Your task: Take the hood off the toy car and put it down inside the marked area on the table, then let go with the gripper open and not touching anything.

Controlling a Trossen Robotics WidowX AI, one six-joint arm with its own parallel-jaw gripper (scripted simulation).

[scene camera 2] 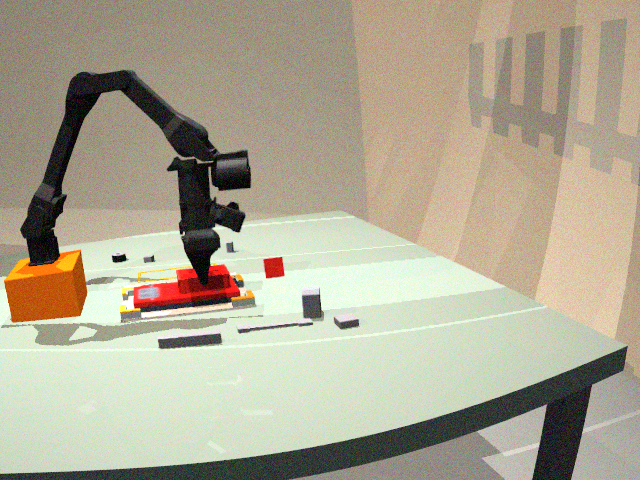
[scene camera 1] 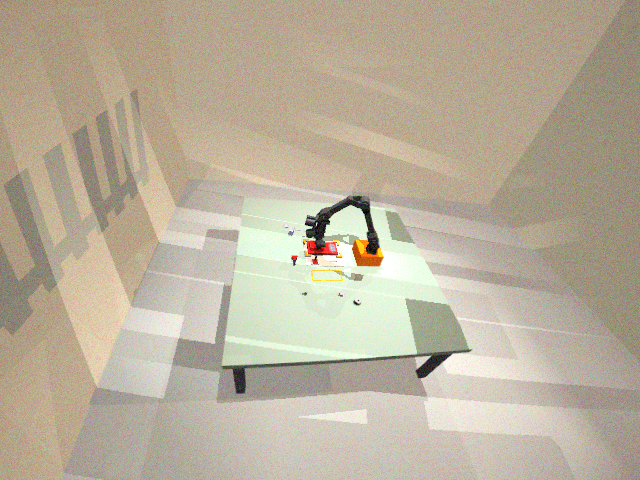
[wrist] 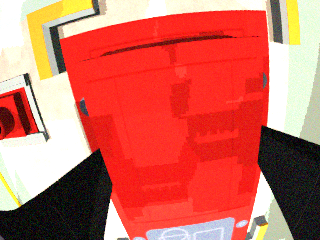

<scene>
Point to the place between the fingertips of the gripper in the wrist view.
At 181,143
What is the gripper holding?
A red hood.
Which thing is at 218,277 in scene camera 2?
A red hood.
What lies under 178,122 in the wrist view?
A red hood.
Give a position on a red toy car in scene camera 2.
167,296
</scene>
